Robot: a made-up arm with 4 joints. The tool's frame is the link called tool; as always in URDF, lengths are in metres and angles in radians.
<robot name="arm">
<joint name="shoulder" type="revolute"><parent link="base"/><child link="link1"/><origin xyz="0.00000 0.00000 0.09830" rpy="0.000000 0.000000 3.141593"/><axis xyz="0 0 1"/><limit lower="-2.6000" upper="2.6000"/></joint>
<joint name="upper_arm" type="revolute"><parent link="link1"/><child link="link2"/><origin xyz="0.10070 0.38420 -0.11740" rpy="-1.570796 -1.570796 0.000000"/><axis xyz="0 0 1"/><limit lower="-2.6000" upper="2.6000"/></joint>
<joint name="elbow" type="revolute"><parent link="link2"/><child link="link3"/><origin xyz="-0.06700 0.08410 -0.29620" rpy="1.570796 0.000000 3.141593"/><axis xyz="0 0 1"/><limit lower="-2.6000" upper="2.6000"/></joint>
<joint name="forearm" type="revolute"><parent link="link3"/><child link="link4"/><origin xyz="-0.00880 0.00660 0.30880" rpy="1.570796 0.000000 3.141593"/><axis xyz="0 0 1"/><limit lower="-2.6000" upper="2.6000"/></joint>
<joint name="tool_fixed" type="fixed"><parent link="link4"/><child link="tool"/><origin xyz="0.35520 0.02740 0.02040" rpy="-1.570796 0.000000 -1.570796"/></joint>
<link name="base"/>
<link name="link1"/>
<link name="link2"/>
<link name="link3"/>
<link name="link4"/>
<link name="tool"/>
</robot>
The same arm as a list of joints. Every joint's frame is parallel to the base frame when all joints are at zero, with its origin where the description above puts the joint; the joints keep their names.
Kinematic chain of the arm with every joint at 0, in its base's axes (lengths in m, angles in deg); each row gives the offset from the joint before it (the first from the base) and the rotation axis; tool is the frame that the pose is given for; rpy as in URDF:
shoulder: xyz 0.0000 0.0000 0.0983 axis +z
upper_arm: xyz -0.1007 -0.3842 -0.1174 axis -y
elbow: xyz -0.0841 0.2962 -0.0670 axis -x
forearm: xyz -0.3088 -0.0066 0.0088 axis -y
tool: xyz -0.0274 -0.0204 0.3552 rpy 0.00 0.00 0.00
Joint limits (deg, base to tool): -148.97..148.97 -148.97..148.97 -148.97..148.97 -148.97..148.97

